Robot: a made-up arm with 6 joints.
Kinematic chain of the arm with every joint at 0, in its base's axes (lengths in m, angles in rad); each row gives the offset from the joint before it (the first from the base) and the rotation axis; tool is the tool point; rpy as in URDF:
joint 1: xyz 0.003 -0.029 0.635 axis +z
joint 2: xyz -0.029 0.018 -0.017 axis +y
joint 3: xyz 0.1 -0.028 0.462 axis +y
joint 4: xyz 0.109 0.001 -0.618 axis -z
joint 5: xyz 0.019 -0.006 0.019 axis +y
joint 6: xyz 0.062 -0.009 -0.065 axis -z
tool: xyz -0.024 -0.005 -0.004 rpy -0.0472 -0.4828 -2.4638
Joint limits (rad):
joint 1: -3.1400..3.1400
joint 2: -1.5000..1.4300
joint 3: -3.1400..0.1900
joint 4: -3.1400..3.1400
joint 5: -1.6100..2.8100
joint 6: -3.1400..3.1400
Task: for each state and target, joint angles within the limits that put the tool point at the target. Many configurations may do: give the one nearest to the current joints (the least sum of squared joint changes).
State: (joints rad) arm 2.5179 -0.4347 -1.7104 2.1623 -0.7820 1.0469
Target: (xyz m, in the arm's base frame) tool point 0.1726 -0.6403 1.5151
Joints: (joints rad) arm 1.6967 -1.0697 -2.3629 2.1091 -0.5794 1.0134
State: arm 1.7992 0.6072 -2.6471 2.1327 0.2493 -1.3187
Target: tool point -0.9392 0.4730 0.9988
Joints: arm 2.6727 0.9375 -2.7079 2.1644 0.4778 -1.3706
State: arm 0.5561 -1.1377 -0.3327 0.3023 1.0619 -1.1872
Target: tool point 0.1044 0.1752 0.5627
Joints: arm 1.2744 -0.8106 0.0604 0.4140 1.1300 -1.1957
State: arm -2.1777 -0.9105 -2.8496 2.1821 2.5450 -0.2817
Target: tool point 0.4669 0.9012 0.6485
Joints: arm -2.0065 -1.5000 -3.1400 2.8552 2.7993 -0.2674
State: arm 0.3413 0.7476 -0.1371 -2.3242 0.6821 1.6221
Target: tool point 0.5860 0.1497 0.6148
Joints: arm 0.3041 0.0404 -0.7536 -2.3214 0.7375 1.5967
